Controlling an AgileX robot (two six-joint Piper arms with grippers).
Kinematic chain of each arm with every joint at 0, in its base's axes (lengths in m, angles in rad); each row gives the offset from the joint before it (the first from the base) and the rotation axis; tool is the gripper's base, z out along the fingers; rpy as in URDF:
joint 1: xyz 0 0 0.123 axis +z
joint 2: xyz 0 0 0 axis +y
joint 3: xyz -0.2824 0 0.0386 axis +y
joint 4: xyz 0.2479 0 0.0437 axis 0.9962 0 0.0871
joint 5: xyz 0 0 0 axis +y
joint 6: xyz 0.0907 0 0.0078 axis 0.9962 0 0.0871
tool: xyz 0 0 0 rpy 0 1.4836 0
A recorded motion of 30 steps. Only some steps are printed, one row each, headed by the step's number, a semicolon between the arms.
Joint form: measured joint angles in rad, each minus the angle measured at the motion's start. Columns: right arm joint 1, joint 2, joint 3, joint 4, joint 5, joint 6; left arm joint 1, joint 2, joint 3, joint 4, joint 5, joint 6.
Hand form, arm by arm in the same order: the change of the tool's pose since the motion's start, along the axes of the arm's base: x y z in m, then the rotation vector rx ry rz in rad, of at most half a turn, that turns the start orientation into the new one. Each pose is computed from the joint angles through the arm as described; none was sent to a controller.
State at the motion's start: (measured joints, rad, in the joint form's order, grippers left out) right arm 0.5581 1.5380 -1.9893 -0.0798 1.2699 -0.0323; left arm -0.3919 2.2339 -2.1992 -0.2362 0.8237 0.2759
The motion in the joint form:
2: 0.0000 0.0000 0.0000 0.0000 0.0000 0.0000; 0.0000 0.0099 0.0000 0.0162 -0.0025 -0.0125
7: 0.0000 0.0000 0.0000 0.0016 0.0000 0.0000; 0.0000 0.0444 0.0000 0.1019 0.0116 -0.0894
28: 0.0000 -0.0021 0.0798 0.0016 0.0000 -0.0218; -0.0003 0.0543 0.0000 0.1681 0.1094 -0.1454
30: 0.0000 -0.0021 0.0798 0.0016 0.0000 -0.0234; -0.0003 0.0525 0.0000 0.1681 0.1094 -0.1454
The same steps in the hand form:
2: 0.0000 0.0000 0.0000 0.0000 0.0000 0.0000; 0.0021 0.0003 -0.0052 0.0103 0.0060 0.0098
7: -0.0001 0.0001 0.0000 0.0012 0.0007 0.0008; 0.0084 0.0037 -0.0252 0.0625 0.0476 0.0639
28: 0.0044 0.0029 -0.0213 -0.0541 0.0598 0.0159; 0.0048 0.0094 -0.0364 0.1355 0.1378 0.0958
30: 0.0044 0.0029 -0.0213 -0.0551 0.0593 0.0170; 0.0046 0.0095 -0.0355 0.1347 0.1362 0.0958

